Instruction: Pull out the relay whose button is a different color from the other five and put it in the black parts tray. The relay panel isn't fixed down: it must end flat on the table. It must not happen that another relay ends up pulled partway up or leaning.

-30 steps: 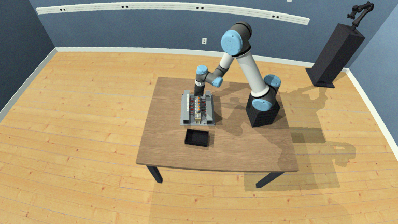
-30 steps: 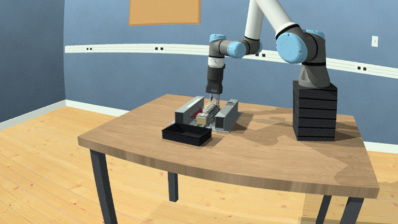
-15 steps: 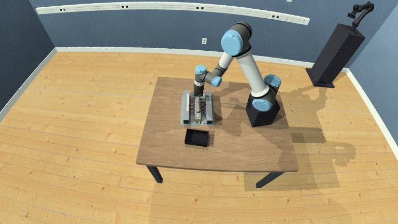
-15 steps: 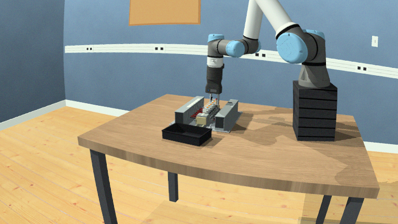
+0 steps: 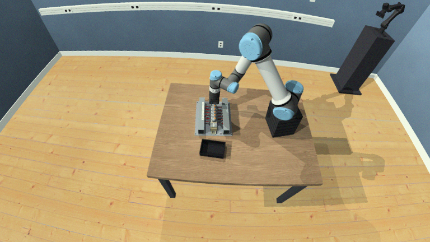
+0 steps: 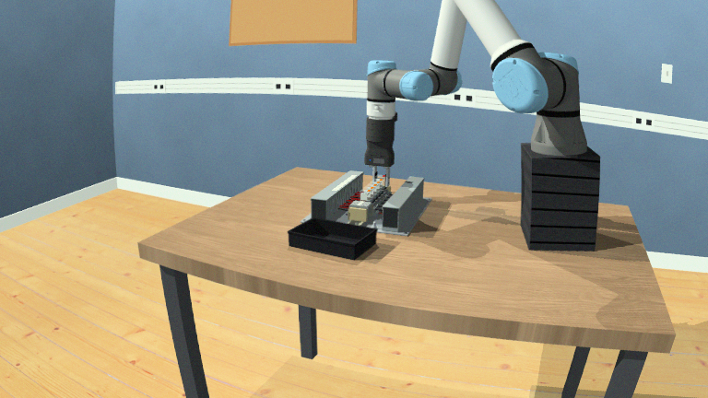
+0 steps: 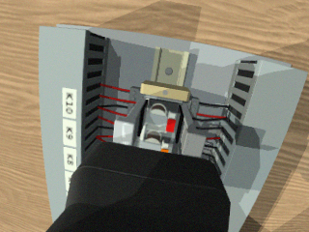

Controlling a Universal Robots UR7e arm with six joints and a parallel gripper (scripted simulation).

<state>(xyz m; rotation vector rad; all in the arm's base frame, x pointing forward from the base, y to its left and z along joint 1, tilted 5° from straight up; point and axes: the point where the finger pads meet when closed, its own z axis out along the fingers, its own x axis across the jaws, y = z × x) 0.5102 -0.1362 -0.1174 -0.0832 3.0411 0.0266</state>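
Now: hand 1 cm above the relay. The rest, counted from my hand: relay panel 9 cm to the left, 3 cm below; black parts tray 1 cm behind, 36 cm to the left, 5 cm below.
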